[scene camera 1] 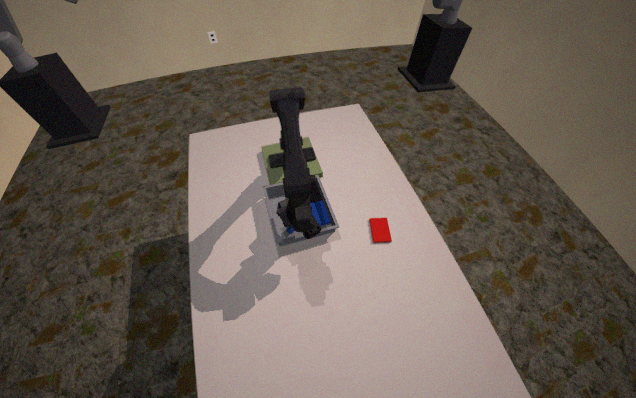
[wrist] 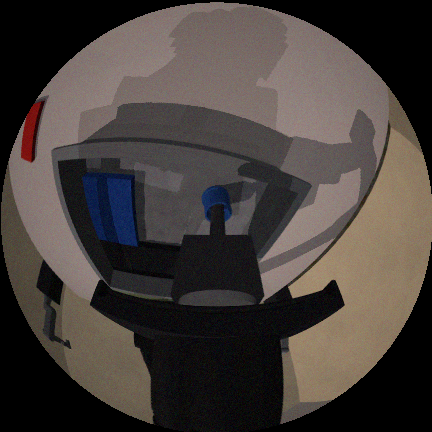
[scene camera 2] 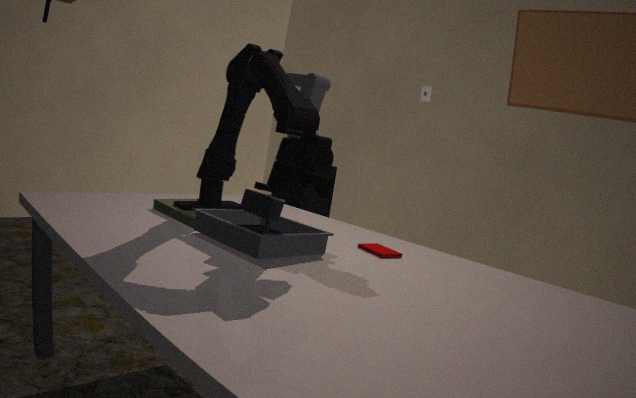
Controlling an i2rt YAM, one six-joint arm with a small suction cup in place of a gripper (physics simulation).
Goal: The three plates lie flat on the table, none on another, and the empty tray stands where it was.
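Places are measured from the arm's base along level axes (x right, y up, z back), in metres.
Pixels of known places: hand, its tool point: (scene camera 1: 289, 230) (wrist: 216, 194); arm's base, origin of its link: (scene camera 2: 209, 207).
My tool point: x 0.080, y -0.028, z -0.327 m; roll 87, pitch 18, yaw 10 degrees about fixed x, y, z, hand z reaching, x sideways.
For each thing: its top centre in the pictures, then the offset to it from my tool point. Level surfaces: height alone.
- grey tray, centre of its top: (wrist: 160, 267) (scene camera 2: 261, 219) (scene camera 1: 298, 205) dy +0.058, dx -0.053, dz +0.064 m
- blue plate, centre of its top: (wrist: 108, 216) (scene camera 1: 318, 212) dy +0.017, dx -0.123, dz +0.040 m
- black plate, centre of its top: (wrist: 140, 263) (scene camera 2: 252, 228) (scene camera 1: 303, 194) dy +0.018, dx -0.086, dz +0.133 m
- red plate, centre of its top: (scene camera 2: 380, 248) (scene camera 1: 380, 229) dy +0.010, dx -0.328, dz -0.084 m
- pale table, height of its surface: dy +0.000 m
The grey tray (scene camera 1: 274, 191) (scene camera 2: 292, 246) (wrist: 140, 282) is upright and nearly level, low at the table in front of the arm's base; whether its underside touches the table is unclear. My gripper, a blue suction cup (scene camera 1: 290, 230) (wrist: 216, 200), is down on the tray's inside floor and holds it; the cup is hidden in scene camera 2. A blue plate (scene camera 1: 320, 213) (wrist: 112, 210) lies inside the tray at one side. A black plate (wrist: 150, 257) lies beside or partly under it, also in the tray. A red plate (scene camera 1: 380, 230) (scene camera 2: 380, 250) (wrist: 31, 132) lies flat on the table, apart from the tray.
The arm's green base block (scene camera 1: 272, 176) (scene camera 2: 172, 212) is close behind the tray. The pale table (scene camera 1: 350, 325) (scene camera 2: 400, 340) extends in front and to both sides, with the arm's shadow across its left part. Dark pedestals (scene camera 1: 55, 100) (scene camera 1: 440, 50) stand on the floor beyond.
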